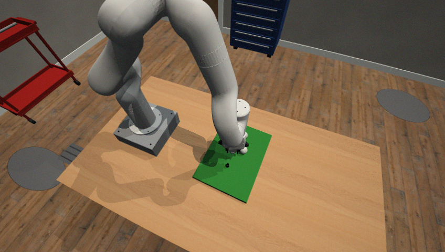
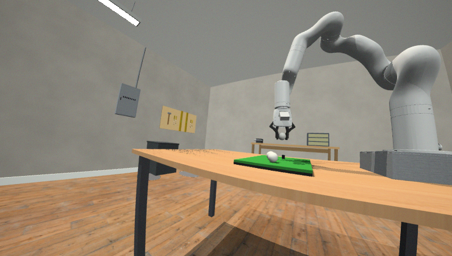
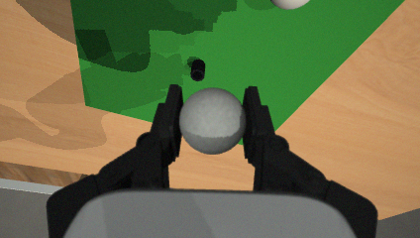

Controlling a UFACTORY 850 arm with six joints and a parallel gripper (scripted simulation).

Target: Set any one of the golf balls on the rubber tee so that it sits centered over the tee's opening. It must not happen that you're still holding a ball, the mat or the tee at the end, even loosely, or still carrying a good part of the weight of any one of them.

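Right now my hand is 130 mm above the green mat and 10 mm to the left of it.
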